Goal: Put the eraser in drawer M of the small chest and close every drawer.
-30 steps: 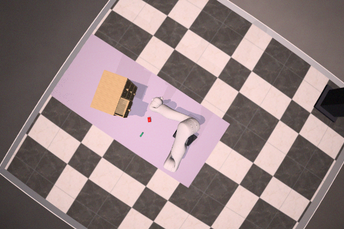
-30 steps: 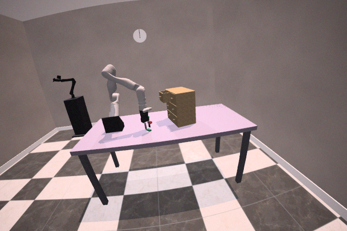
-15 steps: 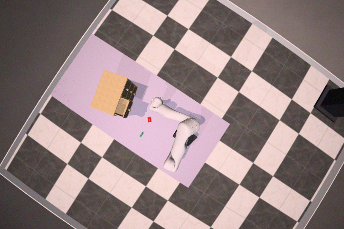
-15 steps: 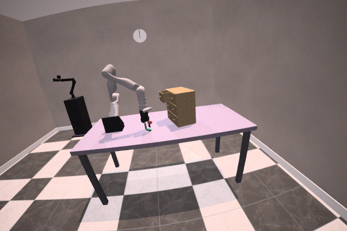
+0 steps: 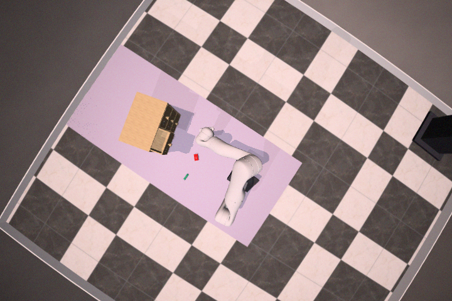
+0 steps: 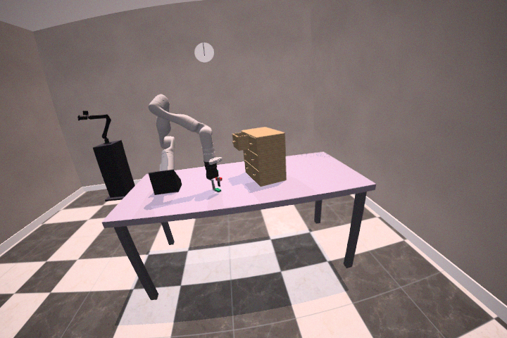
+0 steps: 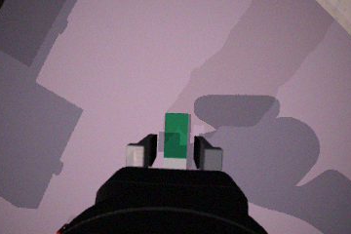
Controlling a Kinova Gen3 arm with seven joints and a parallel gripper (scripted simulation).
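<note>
Now: the eraser 10 mm behind my hand, 10 mm to the left of it and 30 mm below it. From my hand the other things lie so: drawer (230 mm ahead, 190 mm to the left, 200 mm above); then small red block (10 mm ahead, 160 mm to the left, 30 mm below); then green piece (20 mm behind, 330 mm to the left, 30 mm below).
</note>
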